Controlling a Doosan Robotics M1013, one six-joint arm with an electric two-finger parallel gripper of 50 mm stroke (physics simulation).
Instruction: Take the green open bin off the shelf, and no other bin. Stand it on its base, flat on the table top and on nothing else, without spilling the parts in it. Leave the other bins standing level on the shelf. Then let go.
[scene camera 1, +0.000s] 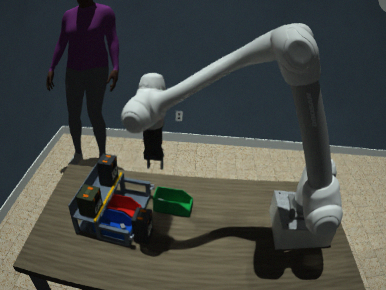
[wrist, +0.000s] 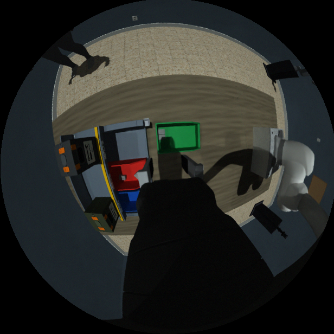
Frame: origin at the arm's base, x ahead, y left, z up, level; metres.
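Seen in the pictures: gripper, fingertip midpoint: (scene camera 1: 155, 167).
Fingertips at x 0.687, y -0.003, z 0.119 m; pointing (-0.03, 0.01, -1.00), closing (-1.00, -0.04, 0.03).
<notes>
A point is followed by its place in that frame.
The green open bin (scene camera 1: 173, 202) @(x 0.604, y 0.009, z -0.043 m) (wrist: 181, 137) stands upright on the table top (scene camera 1: 200, 267) @(x 0.427, y 0.315, z -0.117 m) (wrist: 225, 102), apart from the right side of the shelf (scene camera 1: 137, 182) @(x 0.801, y -0.082, z -0.036 m) (wrist: 125, 125). Small grey parts show inside it in the wrist view, partly in shadow. The red bin (scene camera 1: 123, 204) @(x 0.836, y 0.043, z -0.086 m) (wrist: 123, 171) and the blue bin (scene camera 1: 114, 219) @(x 0.843, y 0.156, z -0.090 m) (wrist: 128, 201) sit side by side in the shelf and look level; the gripper partly hides both in the wrist view. My gripper (scene camera 1: 155, 165) @(x 0.687, y -0.003, z 0.119 m) (wrist: 166, 162) is open and empty, high above the table and clear of the green bin.
Dark boxes with orange marks stand on the shelf (scene camera 1: 107, 171) @(x 0.912, y 0.017, z 0.067 m) (scene camera 1: 89, 201) @(x 0.900, y 0.254, z 0.075 m) (wrist: 80, 156) (wrist: 102, 215), and another dark box (scene camera 1: 143, 225) @(x 0.675, y 0.237, z -0.003 m) stands at its front right corner. The arm's base (scene camera 1: 300, 232) @(x 0.031, y 0.150, z -0.011 m) (wrist: 262, 150) is at the right. A person (scene camera 1: 90, 40) stands behind the table.
</notes>
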